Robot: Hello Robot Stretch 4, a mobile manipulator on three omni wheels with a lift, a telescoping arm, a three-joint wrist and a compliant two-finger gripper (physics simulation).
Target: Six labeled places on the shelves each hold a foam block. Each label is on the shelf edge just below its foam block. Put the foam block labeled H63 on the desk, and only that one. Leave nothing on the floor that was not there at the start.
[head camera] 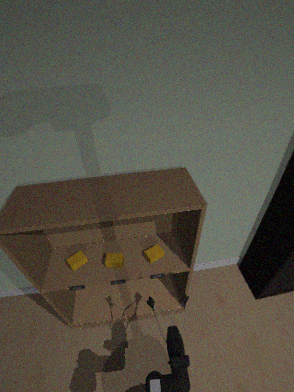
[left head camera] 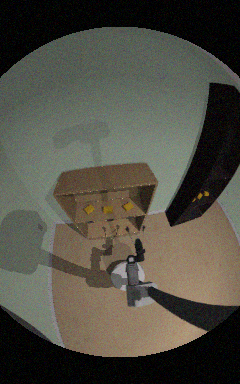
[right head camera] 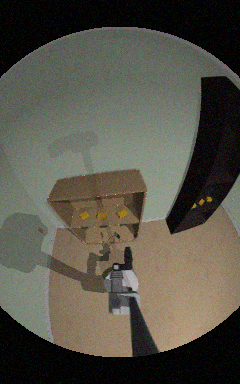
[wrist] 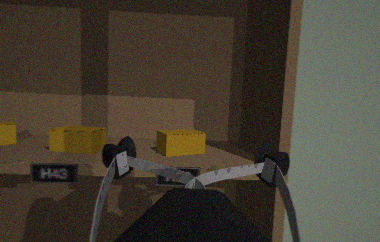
same spot on brown shelf unit: (right head camera: 116, 187) = (head camera: 149, 203)
